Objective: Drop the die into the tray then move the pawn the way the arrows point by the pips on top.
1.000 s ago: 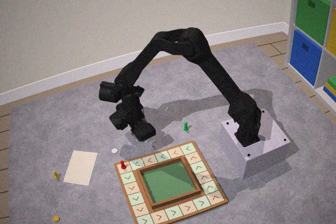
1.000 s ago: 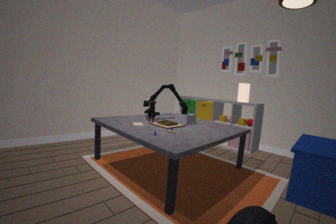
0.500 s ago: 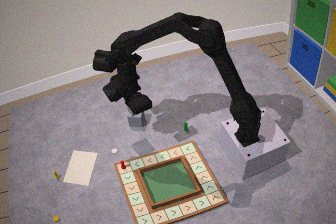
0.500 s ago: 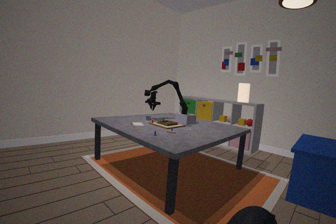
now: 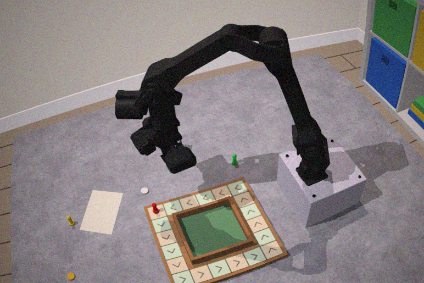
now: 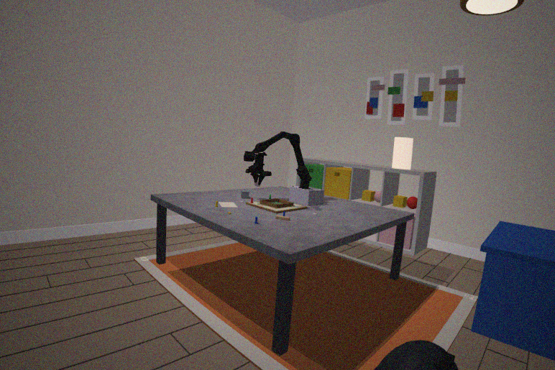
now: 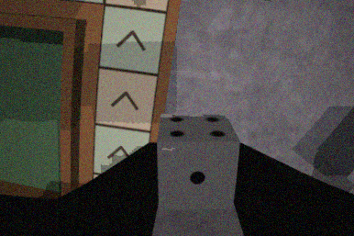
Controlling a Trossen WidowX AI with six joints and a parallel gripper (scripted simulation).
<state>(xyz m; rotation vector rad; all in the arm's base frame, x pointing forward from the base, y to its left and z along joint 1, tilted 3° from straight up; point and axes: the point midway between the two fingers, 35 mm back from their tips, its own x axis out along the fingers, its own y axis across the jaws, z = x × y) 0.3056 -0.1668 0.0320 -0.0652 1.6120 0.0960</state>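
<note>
Right now the red pawn is 9 cm below my gripper tip, 8 cm ahead of it and 4 cm to the left of it. The rest, counted from my gripper tip: white die (right at my gripper tip); grey block (16 cm to the right, 10 cm below, 4 cm behind); green dice tray (16 cm to the left, 11 cm below, 3 cm behind).
</note>
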